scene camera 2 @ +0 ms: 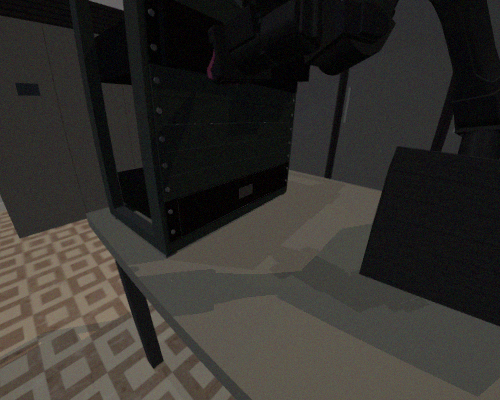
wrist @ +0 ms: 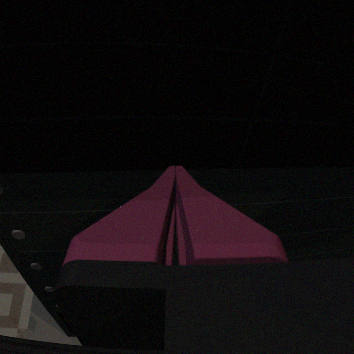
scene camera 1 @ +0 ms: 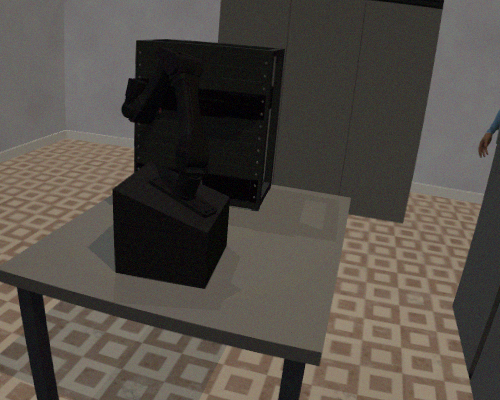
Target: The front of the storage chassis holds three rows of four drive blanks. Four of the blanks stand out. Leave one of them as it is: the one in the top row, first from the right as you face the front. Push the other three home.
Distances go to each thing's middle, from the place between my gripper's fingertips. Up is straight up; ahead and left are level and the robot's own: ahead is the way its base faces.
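There is the rack (scene camera 2: 196, 177), 50 mm below my hand, and it is also 170 mm ahead of the hand and 100 mm to the right of it.
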